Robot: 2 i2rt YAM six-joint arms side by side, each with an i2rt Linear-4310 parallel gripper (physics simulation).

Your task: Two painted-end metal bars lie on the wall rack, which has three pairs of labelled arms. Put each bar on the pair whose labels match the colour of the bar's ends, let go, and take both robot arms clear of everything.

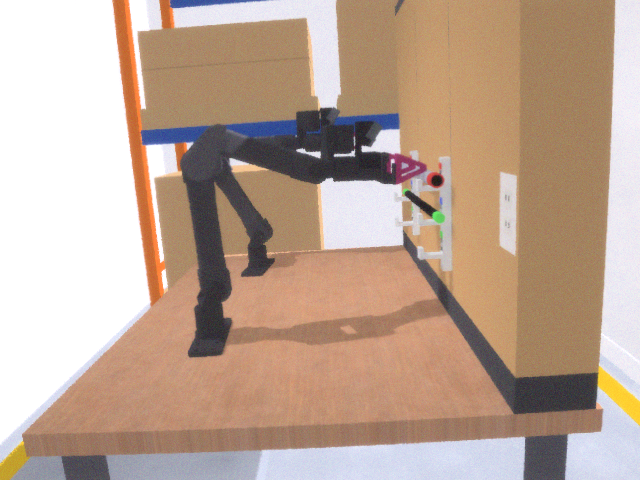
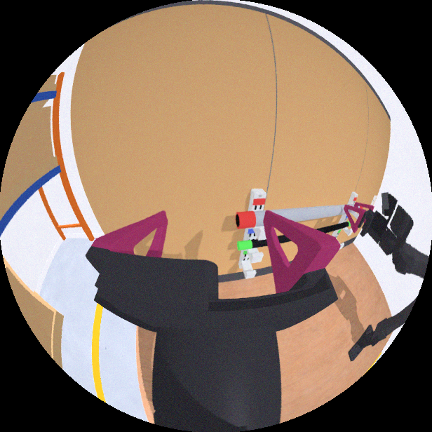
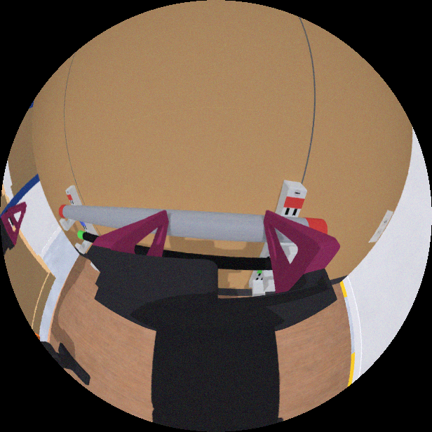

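Seen in the pictures: right gripper, fingertip midpoint: [image 1: 420, 166]; left arm's base, origin of the base link: [image 1: 258, 268]; right arm's base, origin of the base link: [image 1: 211, 338].
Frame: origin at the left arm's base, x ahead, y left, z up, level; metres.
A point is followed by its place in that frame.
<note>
A grey bar with red ends [image 1: 435, 179] @(x 0.545, y -0.541, z 0.323 m) [image 2: 310, 214] [image 3: 215, 225] lies on the top, red-labelled pair of the white wall rack [image 1: 446, 248] @(x 0.569, y -0.503, z 0.167 m) [image 2: 258, 193] [image 3: 295, 187]. A thinner black bar with green ends [image 1: 421, 204] @(x 0.524, y -0.362, z 0.246 m) [image 2: 325, 230] [image 3: 240, 262] lies on the middle, blue-labelled pair. The bottom, green-labelled pair holds no bar. My right gripper [image 3: 215, 215] is open and empty, close in front of the grey bar's right part, its fingers spread along the bar. My left gripper [image 2: 215, 215] is open and empty, left of the rack's left post.
The tan wall [image 1: 483, 129] @(x 0.609, y -0.737, z 0.421 m) [image 2: 175, 125] [image 3: 200, 110] stands behind the rack, with a white outlet plate [image 1: 508, 212] @(x 0.624, y -0.860, z 0.301 m) [image 3: 381, 226] to the right. The wooden table [image 1: 310, 382] @(x 0.302, y -0.802, z 0.000 m) lies below. Large boxes [image 1: 227, 72] stand on the orange and blue shelving behind the arms.
</note>
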